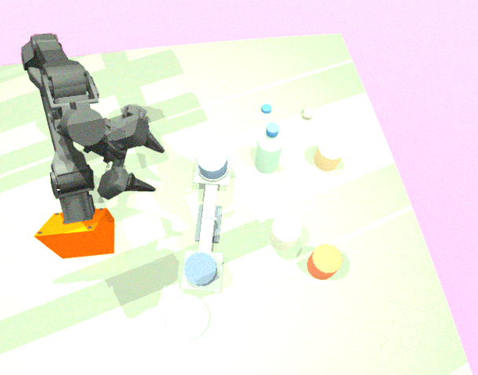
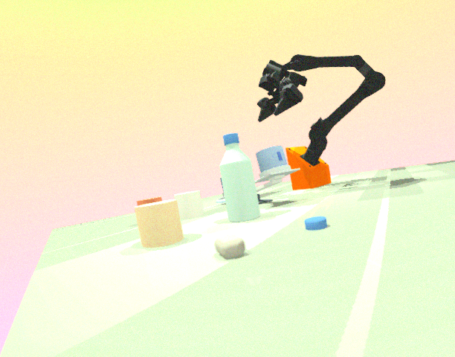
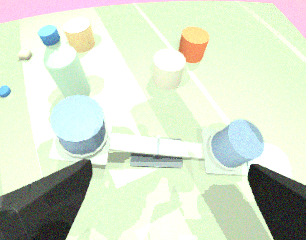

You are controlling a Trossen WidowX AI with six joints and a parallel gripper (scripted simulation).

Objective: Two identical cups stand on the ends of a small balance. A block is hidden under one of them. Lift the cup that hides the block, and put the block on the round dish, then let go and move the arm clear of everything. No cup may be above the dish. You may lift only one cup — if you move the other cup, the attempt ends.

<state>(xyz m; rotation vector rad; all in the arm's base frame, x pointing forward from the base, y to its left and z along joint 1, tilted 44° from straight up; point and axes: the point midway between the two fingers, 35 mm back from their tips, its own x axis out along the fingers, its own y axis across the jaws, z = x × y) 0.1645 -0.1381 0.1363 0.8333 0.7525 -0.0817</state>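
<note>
Right now my gripper tip is 210 mm above the pale blue-white block, 160 mm to the left of it and 40 mm short of it. Also, from my gripper tip: pale green bottle 280 mm ahead, 140 mm below, 100 mm to the left; round white dish 250 mm to the right, 240 mm below, 20 mm behind; white balance 220 mm below, 90 mm ahead, 40 mm to the right.
</note>
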